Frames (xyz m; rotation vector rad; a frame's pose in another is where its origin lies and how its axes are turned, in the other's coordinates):
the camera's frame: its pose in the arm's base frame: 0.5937 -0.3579 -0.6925 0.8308 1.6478 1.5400
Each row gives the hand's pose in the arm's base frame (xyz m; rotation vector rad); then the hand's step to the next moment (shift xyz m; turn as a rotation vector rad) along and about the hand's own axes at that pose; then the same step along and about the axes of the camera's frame.
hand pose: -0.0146 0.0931 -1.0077 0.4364 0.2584 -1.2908
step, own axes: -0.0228 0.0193 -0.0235 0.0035 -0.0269 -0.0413
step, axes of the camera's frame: 0.0223 -0.0056 0.0303 0.0237 -0.0414 -0.0128
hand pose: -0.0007 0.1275 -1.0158 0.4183 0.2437 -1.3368
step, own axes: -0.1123 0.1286 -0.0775 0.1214 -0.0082 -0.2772
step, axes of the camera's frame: 0.0752 0.0055 0.1717 0.0111 -0.2993 0.0444
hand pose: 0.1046 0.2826 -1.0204 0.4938 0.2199 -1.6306
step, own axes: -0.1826 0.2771 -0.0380 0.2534 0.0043 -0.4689
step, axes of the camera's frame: -0.0382 0.0923 0.3187 -0.0263 -0.5285 0.0643
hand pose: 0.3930 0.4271 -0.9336 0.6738 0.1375 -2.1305
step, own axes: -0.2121 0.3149 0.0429 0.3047 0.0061 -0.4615
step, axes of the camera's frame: -0.2350 0.1785 0.2427 -0.0451 -0.5508 0.0215
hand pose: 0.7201 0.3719 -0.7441 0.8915 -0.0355 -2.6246
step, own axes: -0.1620 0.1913 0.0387 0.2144 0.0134 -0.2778
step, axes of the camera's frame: -0.2021 0.1390 0.0647 -0.0323 -0.3494 -0.0137
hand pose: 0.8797 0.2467 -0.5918 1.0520 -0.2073 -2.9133
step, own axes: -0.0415 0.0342 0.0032 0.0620 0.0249 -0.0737
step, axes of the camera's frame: -0.0437 0.0304 0.0081 -0.0245 -0.0946 -0.0186
